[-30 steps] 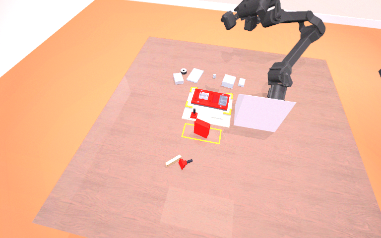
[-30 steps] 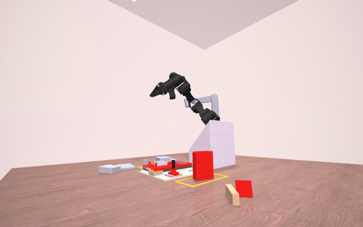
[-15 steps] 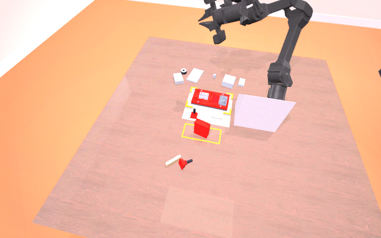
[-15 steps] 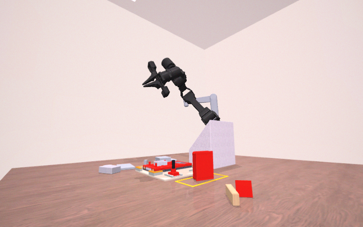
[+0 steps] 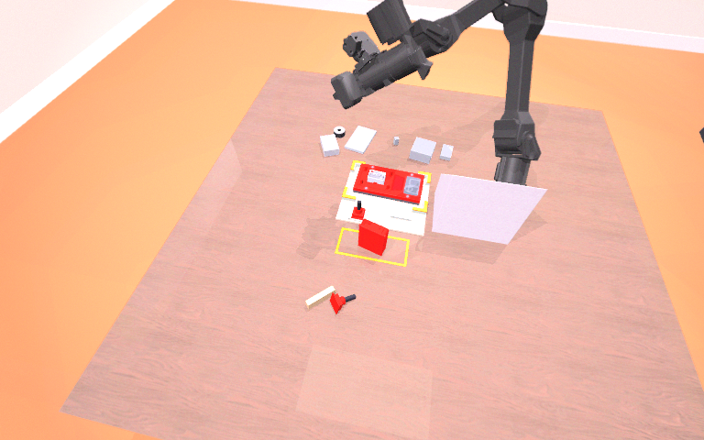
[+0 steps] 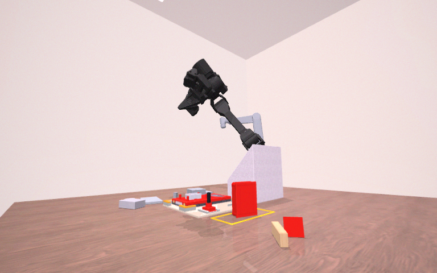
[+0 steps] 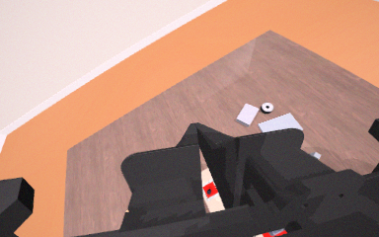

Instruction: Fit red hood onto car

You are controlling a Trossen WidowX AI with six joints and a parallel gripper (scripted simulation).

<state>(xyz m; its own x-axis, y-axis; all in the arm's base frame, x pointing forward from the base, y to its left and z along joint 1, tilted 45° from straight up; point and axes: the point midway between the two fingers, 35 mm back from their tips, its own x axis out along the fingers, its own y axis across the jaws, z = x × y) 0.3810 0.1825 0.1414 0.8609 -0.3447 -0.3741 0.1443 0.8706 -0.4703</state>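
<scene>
Right now the red hood is 290 mm below my gripper tip, 150 mm behind it and 140 mm to the left of it. Also, from my gripper tip: white jig (320 mm below, 130 mm behind, 50 mm to the right); wooden bar (320 mm to the left, 320 mm below, 80 mm behind).
</scene>
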